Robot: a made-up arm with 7 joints.
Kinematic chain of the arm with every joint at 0, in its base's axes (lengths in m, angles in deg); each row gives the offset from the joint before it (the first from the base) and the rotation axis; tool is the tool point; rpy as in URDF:
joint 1: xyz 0 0 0 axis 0.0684 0.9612 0.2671
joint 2: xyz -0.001 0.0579 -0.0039 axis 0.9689 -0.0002 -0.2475
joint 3: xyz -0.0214 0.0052 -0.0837 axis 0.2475 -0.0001 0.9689
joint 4: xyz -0.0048 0 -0.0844 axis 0.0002 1 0
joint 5: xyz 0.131 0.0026 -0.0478 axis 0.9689 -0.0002 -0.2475
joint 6: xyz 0.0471 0 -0.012 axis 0.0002 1 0
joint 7: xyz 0.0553 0 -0.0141 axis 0.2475 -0.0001 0.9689
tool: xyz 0 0 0 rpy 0 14.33 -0.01
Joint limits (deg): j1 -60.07..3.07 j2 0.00..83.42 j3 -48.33..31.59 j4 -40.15..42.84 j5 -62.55..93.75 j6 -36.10..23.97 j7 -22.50..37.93
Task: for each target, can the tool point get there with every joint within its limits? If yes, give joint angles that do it. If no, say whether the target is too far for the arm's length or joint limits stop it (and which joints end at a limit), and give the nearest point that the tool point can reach.
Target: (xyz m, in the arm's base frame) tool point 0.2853 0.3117 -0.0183
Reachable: yes | joints -32.27 69.26 5.08 31.95 0.71 -7.64 28.56
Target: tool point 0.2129 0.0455 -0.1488
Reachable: yes | joints -7.48 43.24 -21.20 -22.52 20.34 -6.99 -10.91
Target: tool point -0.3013 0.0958 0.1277
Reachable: no: joint limits stop it (at a limit: joint 1, joint 2, joint 3, joint 4, joint 6) | nearest point 0.0402 0.0680 0.1992 | short by 0.350 m
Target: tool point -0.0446 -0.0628 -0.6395
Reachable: no: too far | nearest point -0.0071 -0.0142 -0.3912 | short by 0.256 m
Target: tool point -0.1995 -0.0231 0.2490
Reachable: no: joint limits stop it (at a limit: joint 1, joint 2, joint 3, joint 4, joint 6) | nearest point 0.0404 0.0665 0.1978 | short by 0.261 m
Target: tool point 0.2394 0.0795 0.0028
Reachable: yes | joints -23.94 40.87 4.21 -27.96 17.46 -19.75 32.68
